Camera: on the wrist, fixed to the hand. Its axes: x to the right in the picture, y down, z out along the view.
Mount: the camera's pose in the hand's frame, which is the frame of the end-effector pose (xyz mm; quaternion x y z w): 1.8 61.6 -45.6 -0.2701 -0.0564 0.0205 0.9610
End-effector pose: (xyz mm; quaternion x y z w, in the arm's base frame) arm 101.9 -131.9 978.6 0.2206 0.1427 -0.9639 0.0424
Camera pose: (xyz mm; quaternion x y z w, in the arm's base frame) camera 128.0 -177.4 922.7 0.1491 0.3906 -0.8993 0.1281
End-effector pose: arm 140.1 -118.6 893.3 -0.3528 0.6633 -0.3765 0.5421
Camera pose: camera 91.2 -86.0 844.0 -0.4931 0.7157 -0.1516 0.4708
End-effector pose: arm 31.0 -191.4 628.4 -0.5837 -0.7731 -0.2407 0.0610
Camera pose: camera 79.3 -197.6 687.6 0.6068 0.6694 0.4059 0.1377
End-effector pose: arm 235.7 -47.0 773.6 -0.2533 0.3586 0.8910 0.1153
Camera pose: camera 227.1 -122.9 780.4 -0.2170 0.1026 0.9698 0.0443
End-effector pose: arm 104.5 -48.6 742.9 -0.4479 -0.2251 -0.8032 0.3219
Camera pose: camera 121.9 -121.4 726.3 -0.5673 -0.0083 -0.8008 0.1921
